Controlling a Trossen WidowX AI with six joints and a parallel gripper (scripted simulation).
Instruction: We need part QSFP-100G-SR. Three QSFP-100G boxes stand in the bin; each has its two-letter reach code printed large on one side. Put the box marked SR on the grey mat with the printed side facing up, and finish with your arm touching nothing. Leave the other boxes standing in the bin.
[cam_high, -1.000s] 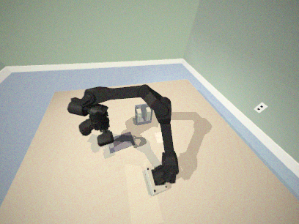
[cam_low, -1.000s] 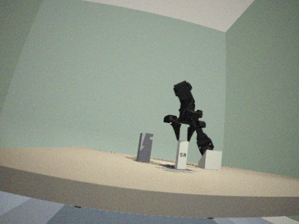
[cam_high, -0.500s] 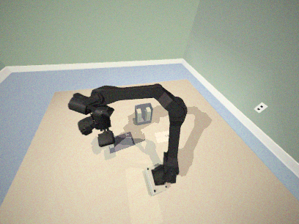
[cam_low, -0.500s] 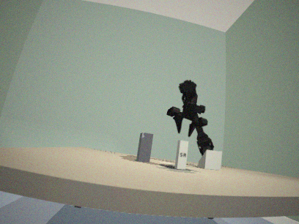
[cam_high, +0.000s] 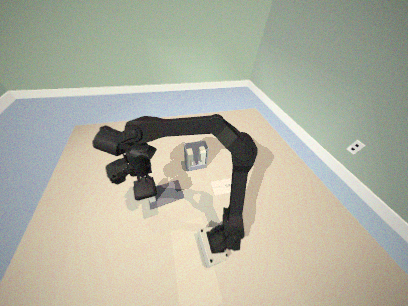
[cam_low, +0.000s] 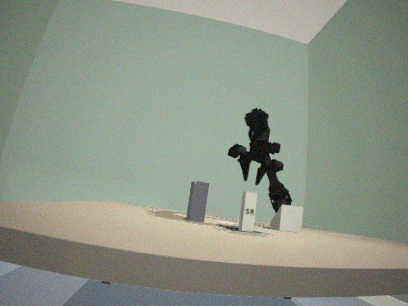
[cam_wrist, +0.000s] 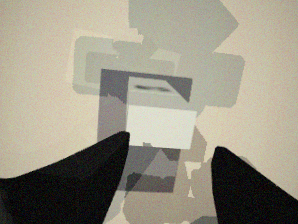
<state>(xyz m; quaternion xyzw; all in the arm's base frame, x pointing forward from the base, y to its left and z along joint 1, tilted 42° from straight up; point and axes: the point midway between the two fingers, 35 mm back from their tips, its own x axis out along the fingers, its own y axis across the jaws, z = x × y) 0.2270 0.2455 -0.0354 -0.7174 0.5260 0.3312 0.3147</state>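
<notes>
Right now my gripper tip is 90 mm above the white box marked SR. Also, from my gripper tip: grey mat (150 mm below, 60 mm to the right, 10 mm ahead); then white card (330 mm to the right, 150 mm below, 20 mm behind).
</notes>
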